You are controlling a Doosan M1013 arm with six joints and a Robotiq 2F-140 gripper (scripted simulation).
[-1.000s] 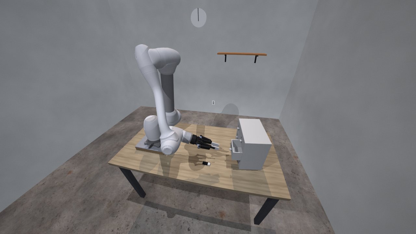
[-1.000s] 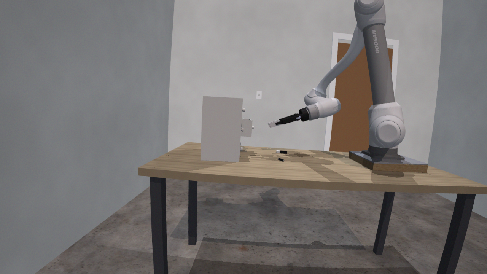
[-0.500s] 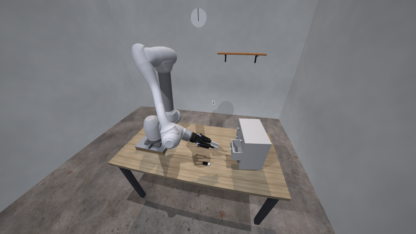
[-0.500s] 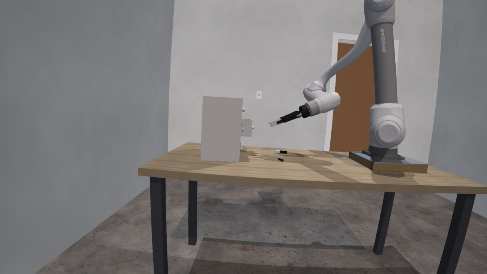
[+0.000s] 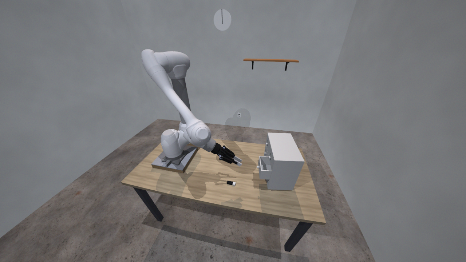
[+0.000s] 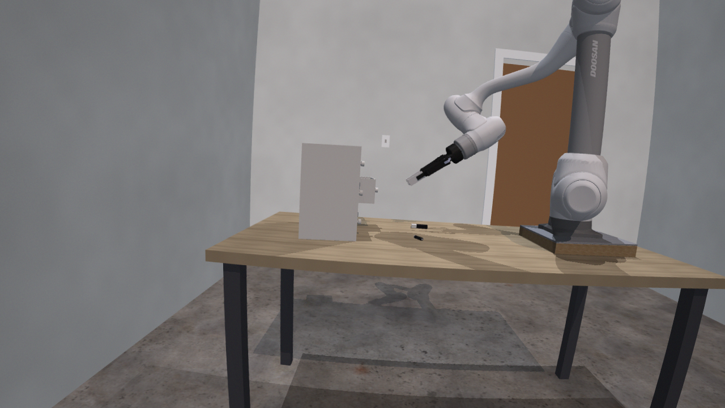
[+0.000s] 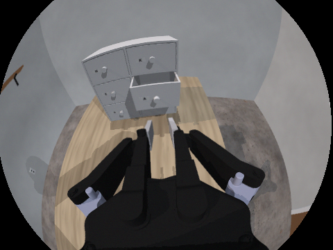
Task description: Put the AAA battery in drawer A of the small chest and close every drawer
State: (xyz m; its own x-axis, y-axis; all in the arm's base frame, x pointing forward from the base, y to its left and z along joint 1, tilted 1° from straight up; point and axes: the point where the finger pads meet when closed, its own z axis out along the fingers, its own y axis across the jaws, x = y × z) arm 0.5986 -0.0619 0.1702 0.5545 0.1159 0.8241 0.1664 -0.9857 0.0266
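My hand is 2 cm past the AAA battery, 17 cm to the right of it and 20 cm above it. Also, from my hand: drawer: 24 cm ahead, 5 cm to the left, 7 cm below; white block: 3 cm behind, 5 cm to the right, 20 cm below.
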